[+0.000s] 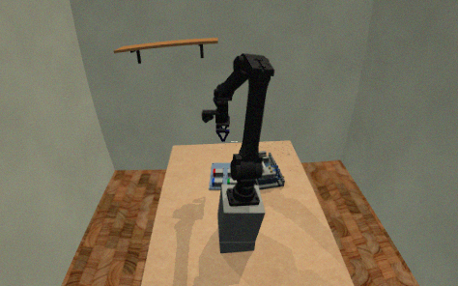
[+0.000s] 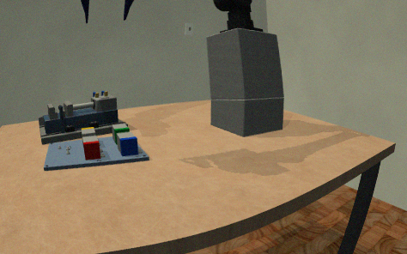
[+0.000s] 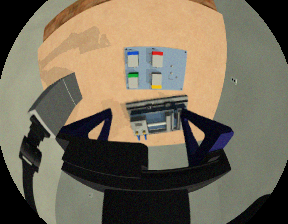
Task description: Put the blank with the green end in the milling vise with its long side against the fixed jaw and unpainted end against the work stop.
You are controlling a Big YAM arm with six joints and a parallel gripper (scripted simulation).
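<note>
The green-ended blank lies 30 cm below my hand, 6 cm behind it and 4 cm to the right of it. Also, from my hand: yellow-ended blank: 30 cm below, 5 cm to the right, 3 cm ahead; blue-ended blank: 30 cm below, 5 cm to the left, 4 cm behind; red-ended blank: 30 cm below, 5 cm ahead, 4 cm to the left.
</note>
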